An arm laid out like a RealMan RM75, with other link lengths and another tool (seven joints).
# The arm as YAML. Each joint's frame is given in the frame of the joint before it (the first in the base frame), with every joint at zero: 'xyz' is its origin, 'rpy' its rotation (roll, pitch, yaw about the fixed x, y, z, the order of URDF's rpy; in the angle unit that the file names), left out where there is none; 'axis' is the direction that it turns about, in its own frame. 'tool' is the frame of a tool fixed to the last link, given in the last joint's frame.
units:
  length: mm
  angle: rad
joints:
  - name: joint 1
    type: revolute
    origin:
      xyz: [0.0, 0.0, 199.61]
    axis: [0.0, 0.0, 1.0]
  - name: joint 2
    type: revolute
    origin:
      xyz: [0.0, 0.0, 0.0]
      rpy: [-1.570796, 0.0, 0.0]
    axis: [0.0, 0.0, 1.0]
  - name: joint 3
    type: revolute
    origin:
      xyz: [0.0, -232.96, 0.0]
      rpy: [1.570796, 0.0, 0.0]
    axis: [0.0, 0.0, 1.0]
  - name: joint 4
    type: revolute
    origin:
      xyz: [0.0, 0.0, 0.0]
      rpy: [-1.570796, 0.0, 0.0]
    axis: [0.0, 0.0, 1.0]
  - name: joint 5
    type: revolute
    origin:
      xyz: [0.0, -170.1, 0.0]
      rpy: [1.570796, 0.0, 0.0]
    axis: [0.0, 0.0, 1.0]
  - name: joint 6
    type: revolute
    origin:
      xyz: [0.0, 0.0, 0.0]
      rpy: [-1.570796, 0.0, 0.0]
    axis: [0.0, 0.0, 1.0]
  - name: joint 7
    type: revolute
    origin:
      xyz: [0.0, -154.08, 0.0]
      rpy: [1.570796, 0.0, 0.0]
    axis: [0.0, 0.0, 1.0]
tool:
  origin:
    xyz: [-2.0, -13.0, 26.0]
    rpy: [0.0, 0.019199, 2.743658]
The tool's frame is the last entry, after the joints.
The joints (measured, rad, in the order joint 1, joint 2, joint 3, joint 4, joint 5, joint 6, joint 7), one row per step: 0.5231, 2.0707, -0.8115, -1.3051, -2.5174, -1.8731, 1.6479; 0.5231, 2.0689, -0.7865, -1.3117, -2.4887, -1.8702, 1.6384; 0.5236, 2.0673, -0.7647, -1.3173, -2.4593, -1.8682, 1.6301; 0.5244, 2.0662, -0.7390, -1.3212, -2.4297, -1.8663, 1.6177; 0.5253, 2.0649, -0.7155, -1.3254, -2.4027, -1.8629, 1.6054; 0.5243, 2.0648, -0.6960, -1.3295, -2.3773, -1.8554, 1.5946; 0.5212, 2.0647, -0.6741, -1.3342, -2.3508, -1.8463, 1.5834; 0.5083, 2.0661, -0.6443, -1.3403, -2.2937, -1.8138, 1.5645; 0.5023, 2.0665, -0.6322, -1.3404, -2.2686, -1.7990, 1.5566; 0.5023, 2.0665, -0.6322, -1.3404, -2.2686, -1.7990, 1.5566; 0.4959, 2.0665, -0.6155, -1.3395, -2.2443, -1.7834, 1.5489
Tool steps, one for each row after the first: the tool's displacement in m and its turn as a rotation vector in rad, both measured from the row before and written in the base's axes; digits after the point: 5 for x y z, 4 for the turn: -0.00387, 0.00353, 0.00406, 0.0291, 0.0295, 0.0152; -0.00424, 0.00318, 0.00370, 0.0259, 0.0291, 0.0161; -0.00412, 0.00315, 0.00407, 0.0276, 0.0307, 0.0180; -0.00372, 0.00319, 0.00429, 0.0280, 0.0262, 0.0183; -0.00308, 0.00302, 0.00384, 0.0288, 0.0230, 0.0160; -0.00239, 0.00292, 0.00465, 0.0333, 0.0236, 0.0140; -0.00352, 0.00568, 0.00822, 0.0697, 0.0438, 0.0235; -0.00113, 0.00222, 0.00357, 0.0296, 0.0194, 0.0081; 0.00000, 0.00000, 0.00000, 0.0000, 0.0000, 0.0000; -0.00022, 0.00228, 0.00455, 0.0337, 0.0204, 0.0039
